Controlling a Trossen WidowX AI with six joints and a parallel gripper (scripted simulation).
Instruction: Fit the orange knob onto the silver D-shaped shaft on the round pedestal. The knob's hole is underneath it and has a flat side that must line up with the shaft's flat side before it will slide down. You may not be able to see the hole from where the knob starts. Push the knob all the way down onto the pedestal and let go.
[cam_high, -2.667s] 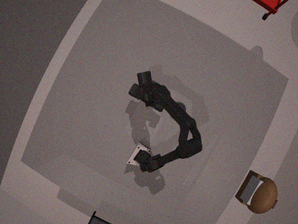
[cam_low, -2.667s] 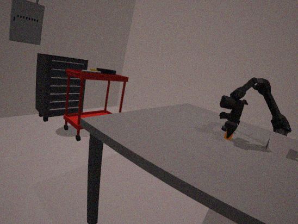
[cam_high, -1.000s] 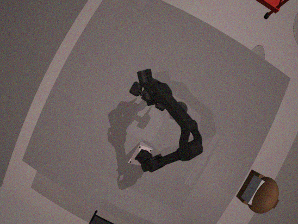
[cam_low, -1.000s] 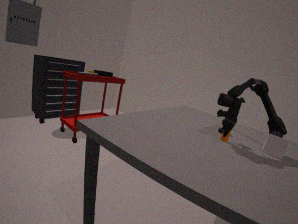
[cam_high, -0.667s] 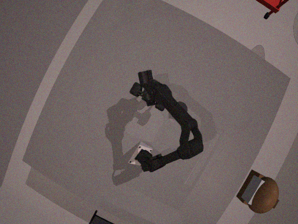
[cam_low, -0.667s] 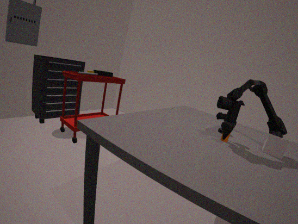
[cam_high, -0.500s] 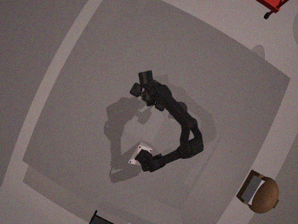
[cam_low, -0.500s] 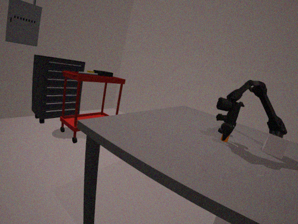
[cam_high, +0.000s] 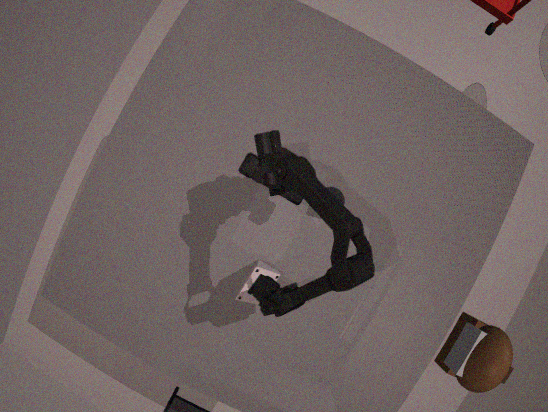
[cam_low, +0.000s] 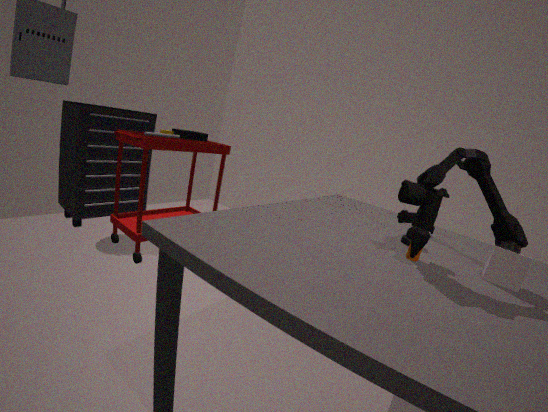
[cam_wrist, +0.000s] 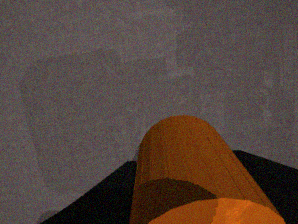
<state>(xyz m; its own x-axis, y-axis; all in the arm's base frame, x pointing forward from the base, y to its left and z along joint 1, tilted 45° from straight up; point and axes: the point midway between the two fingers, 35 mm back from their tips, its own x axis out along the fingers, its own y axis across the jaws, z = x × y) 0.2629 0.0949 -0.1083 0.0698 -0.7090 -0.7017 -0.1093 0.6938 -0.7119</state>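
The dark round pedestal is 17 cm to the right of my gripper tip, 5 cm ahead of it and 2 cm above it. Also, from my gripper tip: orange knob: 3 cm above.
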